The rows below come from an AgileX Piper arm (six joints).
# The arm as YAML. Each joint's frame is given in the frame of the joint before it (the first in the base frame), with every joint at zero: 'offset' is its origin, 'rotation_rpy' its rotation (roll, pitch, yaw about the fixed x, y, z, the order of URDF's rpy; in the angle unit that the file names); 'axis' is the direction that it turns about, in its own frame. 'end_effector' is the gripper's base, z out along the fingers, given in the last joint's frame.
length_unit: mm
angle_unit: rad
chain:
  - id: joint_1
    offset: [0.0, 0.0, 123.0]
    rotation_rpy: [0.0, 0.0, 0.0]
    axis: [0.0, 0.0, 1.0]
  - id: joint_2
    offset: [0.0, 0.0, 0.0]
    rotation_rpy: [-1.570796, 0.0, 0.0]
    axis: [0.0, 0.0, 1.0]
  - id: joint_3
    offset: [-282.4, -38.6, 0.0]
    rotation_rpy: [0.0, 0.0, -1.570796]
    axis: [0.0, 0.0, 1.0]
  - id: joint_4
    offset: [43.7, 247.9, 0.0]
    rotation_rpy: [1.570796, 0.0, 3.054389]
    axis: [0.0, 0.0, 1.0]
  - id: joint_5
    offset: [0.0, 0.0, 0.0]
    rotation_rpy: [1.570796, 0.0, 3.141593]
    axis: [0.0, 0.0, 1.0]
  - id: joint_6
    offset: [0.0, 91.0, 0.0]
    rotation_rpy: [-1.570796, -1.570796, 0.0]
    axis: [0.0, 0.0, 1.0]
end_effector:
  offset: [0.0, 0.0, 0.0]
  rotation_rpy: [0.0, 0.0, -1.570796]
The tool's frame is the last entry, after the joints.
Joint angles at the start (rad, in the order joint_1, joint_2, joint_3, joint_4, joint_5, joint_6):
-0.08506, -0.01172, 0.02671, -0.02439, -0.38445, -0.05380
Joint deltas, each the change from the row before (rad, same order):
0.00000, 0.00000, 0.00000, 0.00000, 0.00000, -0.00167
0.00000, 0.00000, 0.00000, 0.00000, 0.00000, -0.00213
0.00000, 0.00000, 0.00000, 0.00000, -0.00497, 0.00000
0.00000, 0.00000, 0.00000, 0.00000, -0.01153, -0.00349
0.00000, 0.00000, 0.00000, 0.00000, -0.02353, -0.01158
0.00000, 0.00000, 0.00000, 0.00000, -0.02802, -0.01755
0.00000, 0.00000, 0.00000, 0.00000, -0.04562, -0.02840
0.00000, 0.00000, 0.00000, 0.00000, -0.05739, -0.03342
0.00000, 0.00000, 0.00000, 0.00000, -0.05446, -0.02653
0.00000, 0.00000, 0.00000, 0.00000, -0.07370, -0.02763
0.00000, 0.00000, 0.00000, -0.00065, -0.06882, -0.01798
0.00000, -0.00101, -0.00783, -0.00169, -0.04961, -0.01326
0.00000, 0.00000, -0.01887, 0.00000, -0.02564, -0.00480
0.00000, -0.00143, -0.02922, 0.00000, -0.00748, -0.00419
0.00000, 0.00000, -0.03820, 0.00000, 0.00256, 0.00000
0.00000, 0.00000, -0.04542, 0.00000, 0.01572, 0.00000
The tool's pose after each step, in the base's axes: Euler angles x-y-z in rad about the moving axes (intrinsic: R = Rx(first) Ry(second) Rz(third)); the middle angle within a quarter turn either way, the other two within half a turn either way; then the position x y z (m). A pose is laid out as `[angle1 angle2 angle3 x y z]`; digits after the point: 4 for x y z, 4 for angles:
[0.1511 1.1086 -0.2511 0.0473 -0.0032 0.2384]
[0.1511 1.1086 -0.2532 0.0473 -0.0032 0.2384]
[0.1490 1.1037 -0.2513 0.0471 -0.0032 0.2388]
[0.1442 1.0924 -0.2505 0.0466 -0.0031 0.2397]
[0.1350 1.0693 -0.2540 0.0456 -0.0030 0.2416]
[0.1249 1.0417 -0.2628 0.0444 -0.0028 0.2438]
[0.1105 0.9967 -0.2789 0.0422 -0.0025 0.2474]
[0.0950 0.9400 -0.2995 0.0393 -0.0022 0.2517]
[0.0824 0.8861 -0.3161 0.0363 -0.0018 0.2556]
[0.0677 0.8130 -0.3327 0.0319 -0.0013 0.2607]
[0.0553 0.7448 -0.3424 0.0275 -0.0008 0.2651]
[0.0450 0.6868 -0.3503 0.0231 -0.0002 0.2705]
[0.0392 0.6425 -0.3519 0.0191 0.0002 0.2776]
[0.0347 0.6046 -0.3541 0.0147 0.0006 0.2868]
[0.0310 0.5691 -0.3528 0.0098 0.0010 0.2980]
[0.0283 0.5395 -0.3522 0.0044 0.0014 0.3104]

